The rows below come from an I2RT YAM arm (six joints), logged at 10 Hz.
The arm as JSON. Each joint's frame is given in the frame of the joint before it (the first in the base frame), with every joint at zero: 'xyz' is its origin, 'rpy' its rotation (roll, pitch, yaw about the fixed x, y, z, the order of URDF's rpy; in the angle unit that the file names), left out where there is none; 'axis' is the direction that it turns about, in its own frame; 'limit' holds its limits. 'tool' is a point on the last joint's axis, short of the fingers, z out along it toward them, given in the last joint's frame.
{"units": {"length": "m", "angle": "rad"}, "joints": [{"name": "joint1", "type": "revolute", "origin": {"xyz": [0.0, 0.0, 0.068], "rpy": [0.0, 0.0, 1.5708]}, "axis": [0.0, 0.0, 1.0], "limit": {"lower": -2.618, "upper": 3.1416}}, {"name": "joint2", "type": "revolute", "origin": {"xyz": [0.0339, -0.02, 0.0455], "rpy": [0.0, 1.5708, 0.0]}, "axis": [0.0, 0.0, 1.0], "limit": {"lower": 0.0, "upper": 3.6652}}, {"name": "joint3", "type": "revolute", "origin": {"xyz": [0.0, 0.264, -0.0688], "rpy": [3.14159, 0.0, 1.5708]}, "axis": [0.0, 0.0, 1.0], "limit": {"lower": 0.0, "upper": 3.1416}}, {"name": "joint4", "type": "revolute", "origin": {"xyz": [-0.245, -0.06, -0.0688], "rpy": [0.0, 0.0, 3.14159]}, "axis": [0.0, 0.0, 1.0], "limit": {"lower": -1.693, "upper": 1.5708}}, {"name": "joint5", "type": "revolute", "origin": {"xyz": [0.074, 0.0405, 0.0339], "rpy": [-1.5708, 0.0, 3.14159]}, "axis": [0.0, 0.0, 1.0], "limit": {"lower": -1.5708, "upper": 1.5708}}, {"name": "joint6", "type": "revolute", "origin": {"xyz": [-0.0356, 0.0, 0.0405], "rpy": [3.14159, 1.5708, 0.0]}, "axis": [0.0, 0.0, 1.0], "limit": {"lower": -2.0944, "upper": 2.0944}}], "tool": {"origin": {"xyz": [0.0, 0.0, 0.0], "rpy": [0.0, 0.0, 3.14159]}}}
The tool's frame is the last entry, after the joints.
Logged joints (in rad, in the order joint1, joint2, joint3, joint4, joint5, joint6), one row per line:
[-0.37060, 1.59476, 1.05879, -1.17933, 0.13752, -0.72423]
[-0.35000, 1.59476, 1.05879, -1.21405, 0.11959, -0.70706]
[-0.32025, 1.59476, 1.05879, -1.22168, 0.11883, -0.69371]
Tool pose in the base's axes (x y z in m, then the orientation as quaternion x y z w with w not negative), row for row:
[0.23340, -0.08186, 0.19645, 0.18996, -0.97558, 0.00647, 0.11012]
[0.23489, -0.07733, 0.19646, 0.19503, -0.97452, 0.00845, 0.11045]
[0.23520, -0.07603, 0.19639, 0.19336, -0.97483, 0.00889, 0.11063]
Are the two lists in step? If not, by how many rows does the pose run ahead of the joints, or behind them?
The pose runs 2 rows ahead of the joints: the pose in row i belongs to the joints in row i + 2.
